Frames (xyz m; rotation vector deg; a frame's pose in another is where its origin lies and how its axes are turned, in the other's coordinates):
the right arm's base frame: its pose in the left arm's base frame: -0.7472 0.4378 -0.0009 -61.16 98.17 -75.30
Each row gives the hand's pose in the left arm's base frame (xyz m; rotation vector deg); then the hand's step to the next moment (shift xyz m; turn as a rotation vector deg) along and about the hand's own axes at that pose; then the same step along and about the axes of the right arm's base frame.
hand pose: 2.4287 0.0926 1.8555 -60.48 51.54 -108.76
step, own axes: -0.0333 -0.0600 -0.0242 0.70 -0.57 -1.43
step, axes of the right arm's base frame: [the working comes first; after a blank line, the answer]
step, axes of the left arm's base frame: -0.0264 0.0611 0.0294 -1.68 -0.05 0.14

-0.0469 -0.0152 -0.0535 0.72 0.17 -1.52
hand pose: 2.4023 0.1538 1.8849 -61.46 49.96 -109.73
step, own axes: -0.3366 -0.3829 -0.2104 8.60 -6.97 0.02
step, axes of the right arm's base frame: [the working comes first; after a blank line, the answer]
step, axes of the left arm's base frame: -0.1750 0.5120 0.1066 -5.04 -4.04 8.99

-0.4039 -0.0004 -0.3756 5.23 -8.38 -5.00
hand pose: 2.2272 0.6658 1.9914 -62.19 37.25 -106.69
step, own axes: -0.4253 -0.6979 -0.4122 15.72 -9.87 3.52
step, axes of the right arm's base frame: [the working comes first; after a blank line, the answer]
step, axes of the left arm's base frame: -0.5442 0.7201 0.1522 -4.97 -8.85 15.93

-0.4486 0.0522 -0.7962 9.22 -15.81 -4.67
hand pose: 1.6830 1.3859 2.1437 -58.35 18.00 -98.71
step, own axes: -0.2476 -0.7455 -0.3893 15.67 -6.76 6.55
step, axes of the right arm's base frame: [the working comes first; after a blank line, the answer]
step, axes of the left arm's base frame: -0.7609 0.4169 0.1261 -0.65 -9.28 15.74

-0.0830 0.0756 -0.8695 7.89 -16.48 -0.59
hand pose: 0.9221 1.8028 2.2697 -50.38 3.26 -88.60
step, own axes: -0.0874 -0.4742 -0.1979 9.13 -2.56 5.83
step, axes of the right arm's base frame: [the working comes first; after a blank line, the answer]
step, axes of the left arm's base frame: -0.5104 0.0847 0.0632 1.87 -4.78 9.87

0.1237 0.0445 -0.5044 3.09 -10.62 1.28
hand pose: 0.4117 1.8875 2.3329 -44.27 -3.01 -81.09
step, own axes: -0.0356 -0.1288 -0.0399 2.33 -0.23 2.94
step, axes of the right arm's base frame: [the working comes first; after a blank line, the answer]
step, axes of the left arm's base frame: -0.1382 0.0157 0.0107 1.44 -0.50 3.43

0.0405 0.0172 -0.1323 -0.31 -3.68 0.72
